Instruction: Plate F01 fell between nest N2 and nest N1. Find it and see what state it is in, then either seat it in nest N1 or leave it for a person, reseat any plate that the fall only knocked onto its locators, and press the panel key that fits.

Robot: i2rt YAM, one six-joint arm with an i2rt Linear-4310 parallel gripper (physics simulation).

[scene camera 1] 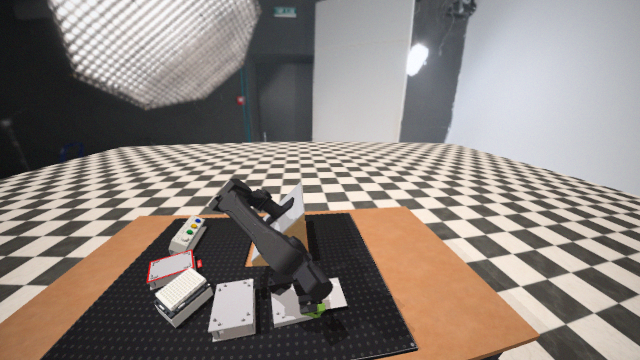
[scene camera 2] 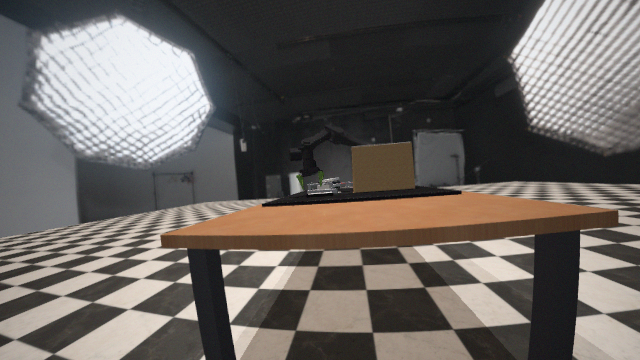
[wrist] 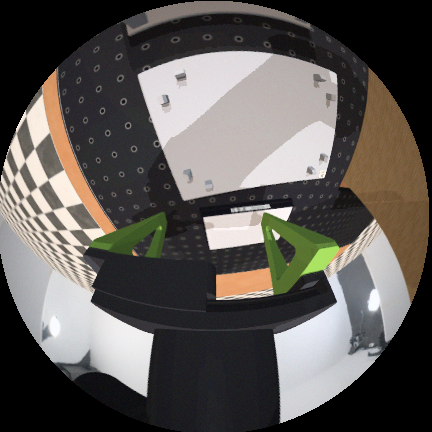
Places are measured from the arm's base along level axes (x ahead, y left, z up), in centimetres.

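Where they show: gripper, between the fingertips: [scene camera 1: 315, 302] [scene camera 2: 311, 187] [wrist: 213, 217]; arm's base, origin of its link: [scene camera 1: 279, 213] [scene camera 2: 383, 164].
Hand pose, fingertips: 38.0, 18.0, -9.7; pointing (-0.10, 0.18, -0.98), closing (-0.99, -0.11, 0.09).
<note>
Things, the pixels of their top centre, and the offset from my fingertips, as dx, dy, dz. "*": a spot on its surface instead. Level surfaces: height alone.
- low grey-white nest, centre of its top: [wrist: 269, 125] [scene camera 1: 289, 294] [scene camera 2: 321, 187] -3.1, -8.7, -0.7
- white flat-topped piece, centre of its top: [wrist: 248, 230] [scene camera 1: 331, 292] [scene camera 2: 320, 193] -5.8, +5.4, -2.6
- taller empty nest, centre of its top: [scene camera 1: 232, 299] +2.4, -25.4, +2.5
- white well plate, centre of its top: [scene camera 1: 180, 284] +0.2, -43.7, +4.8
- key panel, centre of its top: [scene camera 1: 186, 226] -32.4, -62.9, +4.4
- red-edged tray, centre of its top: [scene camera 1: 170, 263] -12.0, -57.3, +0.6
- red tab, a spot on its surface: [scene camera 1: 200, 263] * -17.6, -48.9, -3.8
- black perforated mat, height of its surface: dz -4.0
- wooden table, height of its surface: dz -5.3
My gripper [scene camera 1: 316, 310] [scene camera 2: 310, 178] [wrist: 213, 217] has green fingers wide apart and empty, above the right-hand side of the mat. A low grey-white nest [scene camera 1: 287, 306] [wrist: 225, 125] with corner locators and no plate on it lies beside them. A white flat-topped piece [scene camera 1: 338, 294] [wrist: 232, 231] with a dark edge and a pale coded strip lies past that nest; in the wrist view it shows between and beyond the fingertips. Its name is not readable. A taller empty nest [scene camera 1: 233, 306] stands to the left. A white well plate [scene camera 1: 182, 288] is on another nest; its exact seating is unclear. The key panel [scene camera 1: 186, 236] has blue, yellow and green keys.
A red-edged tray [scene camera 1: 171, 266] with a red tab [scene camera 1: 200, 263] lies between the panel and the well plate. A leaning board [scene camera 1: 295, 212] [scene camera 2: 383, 167] [wrist: 395, 150] stands behind the nests, close to the arm. The black perforated mat [scene camera 1: 125, 320] lies on the wooden table [scene camera 1: 450, 300] [scene camera 2: 390, 220].
</note>
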